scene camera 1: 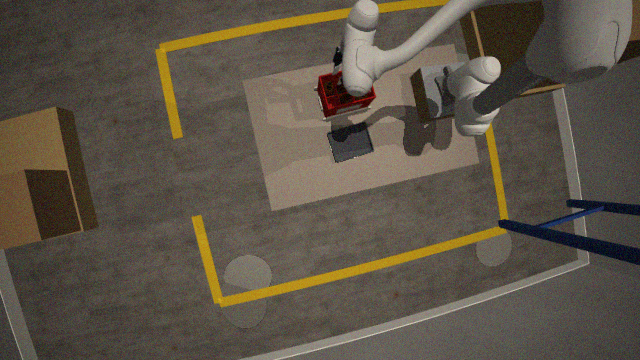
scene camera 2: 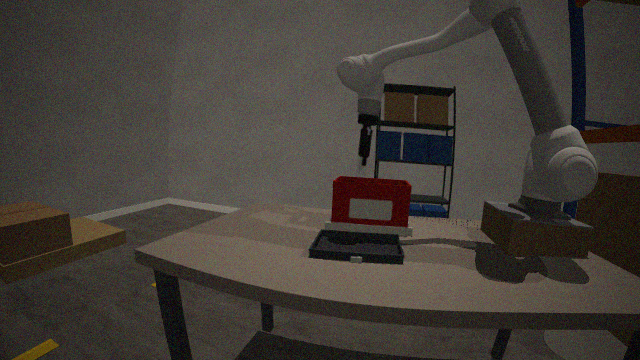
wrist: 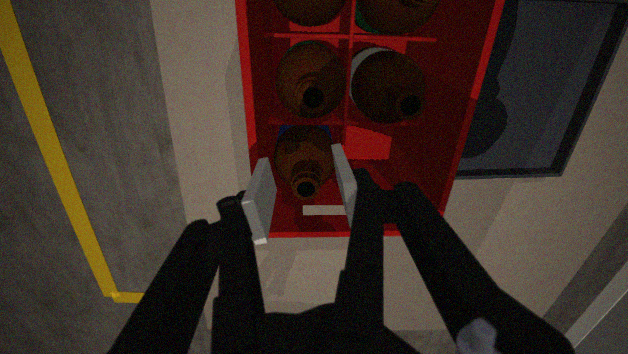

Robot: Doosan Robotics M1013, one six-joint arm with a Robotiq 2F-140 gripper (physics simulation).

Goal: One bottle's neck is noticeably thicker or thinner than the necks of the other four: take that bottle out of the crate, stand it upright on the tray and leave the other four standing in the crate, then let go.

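Frame: origin at the arm's base, x right, y ahead, z up, level; centimetres.
Where they show: gripper, fingertip midpoint: (scene camera 1: 337, 78) (scene camera 2: 360, 174) (wrist: 303, 168); arm's base, link origin: (scene camera 1: 451, 88) (scene camera 2: 538, 212).
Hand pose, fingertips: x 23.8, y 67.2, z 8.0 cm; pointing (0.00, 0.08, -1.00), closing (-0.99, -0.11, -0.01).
Things, the pixels of their centre, and the offset from my fingertips. Level surfaces: height alone.
- red crate, body centre: (wrist: 347, 82) (scene camera 2: 371, 203) (scene camera 1: 344, 93) dx -5.2, dy -4.5, dz -10.4 cm
- end-row bottle, body centre: (wrist: 305, 156) (scene camera 1: 328, 89) dx +0.0, dy +3.8, dz -10.6 cm
- middle-row bottle, body centre: (wrist: 310, 81) dx -1.3, dy -4.9, dz -10.6 cm
- dark tray, body centre: (wrist: 528, 97) (scene camera 2: 358, 245) (scene camera 1: 350, 142) dx -32.5, dy +0.5, dz -17.9 cm
- table, surface height: dz -19.2 cm
The red crate (scene camera 1: 350, 107) (scene camera 2: 371, 187) (wrist: 474, 95) stands on the table. Five brown bottles stand in it. The end-row bottle (wrist: 303, 150) has its mouth between my fingertips in the wrist view. Beyond it are a middle-row bottle (wrist: 305, 65) and another bottle (wrist: 387, 82); two further bottles are cut by the view's top edge. The cell beside the end-row bottle is empty. Neck widths are hard to compare here. My gripper (scene camera 2: 364, 163) (wrist: 303, 168) is partly open, empty, pointing down above the crate. The dark tray (scene camera 1: 359, 147) (scene camera 2: 380, 259) (wrist: 545, 75) holds no bottle.
The table (scene camera 1: 300, 185) (scene camera 2: 240, 272) (wrist: 505, 215) carries the crate and tray side by side. The arm's base block (scene camera 1: 424, 95) (scene camera 2: 535, 240) stands right of them. A shelf rack (scene camera 2: 454, 150) shows behind the table. Cartons (scene camera 1: 30, 145) (scene camera 2: 35, 232) lie off to the left.
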